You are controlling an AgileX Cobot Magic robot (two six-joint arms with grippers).
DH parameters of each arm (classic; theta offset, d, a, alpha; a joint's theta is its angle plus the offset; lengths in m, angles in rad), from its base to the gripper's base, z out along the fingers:
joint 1: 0 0.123 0 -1.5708
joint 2: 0.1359 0 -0.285 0
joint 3: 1.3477 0 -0.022 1.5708
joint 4: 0 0.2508 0 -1.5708
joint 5: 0 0 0.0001 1.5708
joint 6: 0 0.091 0 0
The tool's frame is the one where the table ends.
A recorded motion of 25 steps. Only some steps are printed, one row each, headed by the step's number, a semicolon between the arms.
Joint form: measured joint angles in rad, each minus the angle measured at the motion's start. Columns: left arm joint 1, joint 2, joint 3, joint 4, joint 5, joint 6; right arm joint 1, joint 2, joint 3, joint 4, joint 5, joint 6.
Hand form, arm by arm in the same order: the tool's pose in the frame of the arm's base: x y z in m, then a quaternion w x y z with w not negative. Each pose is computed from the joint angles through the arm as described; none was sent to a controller.
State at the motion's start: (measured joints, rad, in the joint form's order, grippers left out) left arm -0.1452 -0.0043 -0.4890 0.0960 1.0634 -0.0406; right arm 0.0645 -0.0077 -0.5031 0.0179 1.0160 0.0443
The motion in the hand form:
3: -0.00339 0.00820 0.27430 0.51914 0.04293 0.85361 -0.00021; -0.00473 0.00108 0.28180 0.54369 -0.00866 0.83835 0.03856
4: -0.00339 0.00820 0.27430 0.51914 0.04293 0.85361 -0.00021; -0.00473 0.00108 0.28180 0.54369 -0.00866 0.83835 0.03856
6: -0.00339 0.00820 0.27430 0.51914 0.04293 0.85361 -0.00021; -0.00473 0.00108 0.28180 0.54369 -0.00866 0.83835 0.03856
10: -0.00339 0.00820 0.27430 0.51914 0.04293 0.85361 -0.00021; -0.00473 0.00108 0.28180 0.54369 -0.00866 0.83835 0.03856
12: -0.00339 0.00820 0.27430 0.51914 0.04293 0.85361 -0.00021; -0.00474 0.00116 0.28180 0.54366 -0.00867 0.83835 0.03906
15: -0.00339 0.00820 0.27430 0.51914 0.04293 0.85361 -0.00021; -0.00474 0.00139 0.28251 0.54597 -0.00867 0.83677 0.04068
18: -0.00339 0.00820 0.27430 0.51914 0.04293 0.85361 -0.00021; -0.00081 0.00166 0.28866 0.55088 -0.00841 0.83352 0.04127
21: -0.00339 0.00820 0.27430 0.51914 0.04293 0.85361 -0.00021; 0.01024 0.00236 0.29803 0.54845 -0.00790 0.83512 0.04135
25: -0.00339 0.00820 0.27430 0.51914 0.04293 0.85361 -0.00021; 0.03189 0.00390 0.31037 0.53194 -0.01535 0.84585 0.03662
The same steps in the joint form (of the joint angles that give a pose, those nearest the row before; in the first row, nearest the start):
3: 0.0001 0.0000 0.0000 -0.0001 0.0000 0.0001; 0.0000 0.0000 0.0000 0.0000 0.0000 0.0000
4: 0.0001 0.0000 0.0000 -0.0001 0.0000 0.0001; 0.0000 0.0000 0.0000 0.0000 0.0000 0.0000
6: 0.0001 0.0000 0.0000 -0.0001 0.0000 0.0001; 0.0000 0.0000 0.0000 0.0000 0.0000 0.0000
10: 0.0001 0.0000 0.0000 -0.0001 0.0000 0.0001; 0.0000 0.0000 0.0000 0.0000 0.0000 0.0000
12: 0.0001 0.0000 0.0000 -0.0001 0.0000 0.0001; 0.0000 0.0000 0.0000 0.0010 0.0000 0.0000
15: 0.0001 0.0000 0.0000 -0.0001 0.0000 0.0001; -0.0001 0.0000 -0.0012 0.0040 -0.0045 -0.0001
18: 0.0001 0.0000 0.0000 -0.0001 0.0000 0.0001; 0.0000 0.0286 -0.0150 0.0046 -0.0312 0.0000
21: 0.0001 0.0000 0.0000 -0.0001 0.0000 0.0001; -0.0001 0.0991 -0.0363 0.0051 -0.0745 -0.0001
25: 0.0001 0.0000 0.0000 -0.0001 0.0000 0.0001; 0.0000 0.2279 -0.0728 0.0081 -0.1267 -0.0197

